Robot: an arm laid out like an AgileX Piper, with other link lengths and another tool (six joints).
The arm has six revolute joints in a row. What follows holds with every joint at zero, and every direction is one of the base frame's.
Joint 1 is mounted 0.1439 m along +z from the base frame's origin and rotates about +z.
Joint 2 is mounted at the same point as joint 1 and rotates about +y.
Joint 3 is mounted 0.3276 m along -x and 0.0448 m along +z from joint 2 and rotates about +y.
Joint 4 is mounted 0.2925 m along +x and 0.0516 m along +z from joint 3 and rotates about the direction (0.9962, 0, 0.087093).
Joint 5 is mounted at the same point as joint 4 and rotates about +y.
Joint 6 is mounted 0.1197 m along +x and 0.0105 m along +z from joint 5 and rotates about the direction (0.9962, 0, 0.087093).
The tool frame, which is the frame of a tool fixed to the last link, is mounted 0.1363 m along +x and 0.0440 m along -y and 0.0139 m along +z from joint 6; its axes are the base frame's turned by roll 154.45, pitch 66.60 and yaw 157.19 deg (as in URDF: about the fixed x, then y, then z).
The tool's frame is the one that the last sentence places.
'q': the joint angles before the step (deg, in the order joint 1, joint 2, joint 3, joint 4, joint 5, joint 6). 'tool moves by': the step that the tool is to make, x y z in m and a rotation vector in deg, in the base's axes. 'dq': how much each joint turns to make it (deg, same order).
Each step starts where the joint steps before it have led.
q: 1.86, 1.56, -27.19, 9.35, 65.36, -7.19
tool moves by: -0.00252, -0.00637, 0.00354, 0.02, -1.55, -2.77
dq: -2.77, -1.56, 0.00, 0.00, 0.00, 0.01
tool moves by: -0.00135, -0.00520, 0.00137, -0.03, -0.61, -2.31
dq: -2.32, -0.62, 0.00, 0.00, 0.01, -0.01
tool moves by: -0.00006, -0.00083, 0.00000, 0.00, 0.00, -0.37
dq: -0.37, 0.00, 0.00, 0.00, -0.01, 0.00
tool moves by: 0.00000, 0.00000, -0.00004, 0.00, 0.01, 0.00
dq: 0.00, 0.00, 0.00, 0.00, 0.00, 0.00
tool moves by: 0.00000, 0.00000, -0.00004, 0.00, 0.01, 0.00
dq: 0.00, 0.00, 0.00, 0.00, 0.00, 0.00
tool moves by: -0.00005, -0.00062, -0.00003, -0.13, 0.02, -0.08
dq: 0.00, 0.01, 0.00, -0.15, 0.01, 0.00
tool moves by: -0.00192, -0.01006, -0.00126, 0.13, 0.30, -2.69
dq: -0.01, -0.01, 0.01, -2.43, -0.01, 2.57
